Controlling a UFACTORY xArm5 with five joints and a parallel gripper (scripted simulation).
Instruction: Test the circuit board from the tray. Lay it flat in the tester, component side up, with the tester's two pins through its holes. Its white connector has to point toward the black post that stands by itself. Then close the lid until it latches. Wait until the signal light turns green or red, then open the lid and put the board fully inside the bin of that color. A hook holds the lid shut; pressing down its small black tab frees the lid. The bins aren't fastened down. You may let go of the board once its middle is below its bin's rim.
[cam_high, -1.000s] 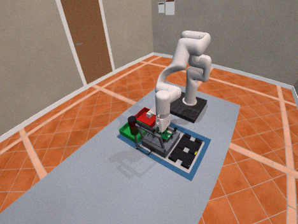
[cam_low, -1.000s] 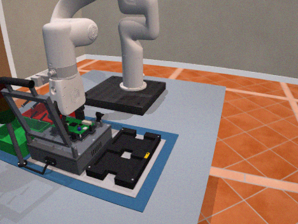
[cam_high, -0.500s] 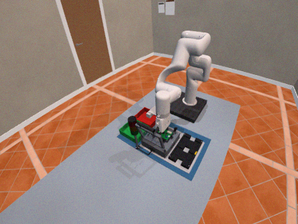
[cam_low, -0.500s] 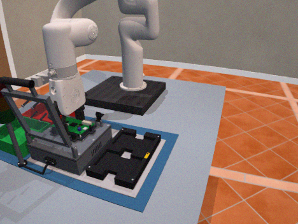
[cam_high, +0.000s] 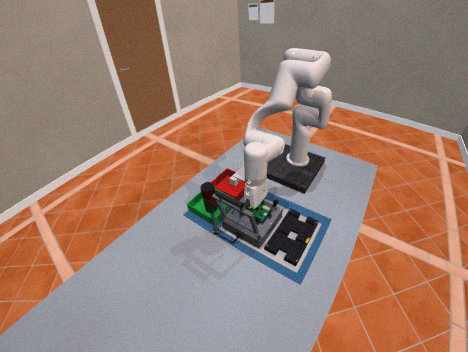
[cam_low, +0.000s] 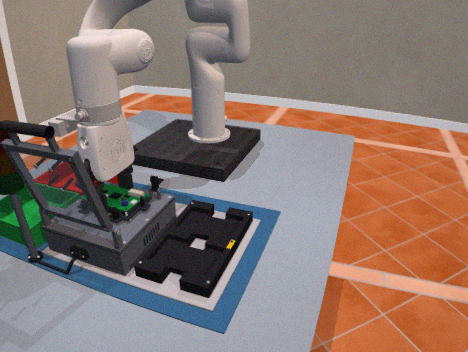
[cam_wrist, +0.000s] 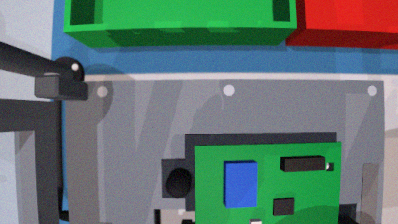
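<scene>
My gripper is now right at the green circuit board. Also, from my hand: green bin (20 cm to the right, 7 cm below, 5 cm ahead); black catch (6 cm to the left, 6 cm behind, 1 cm above); clear lid (13 cm ahead, 10 cm above).
</scene>
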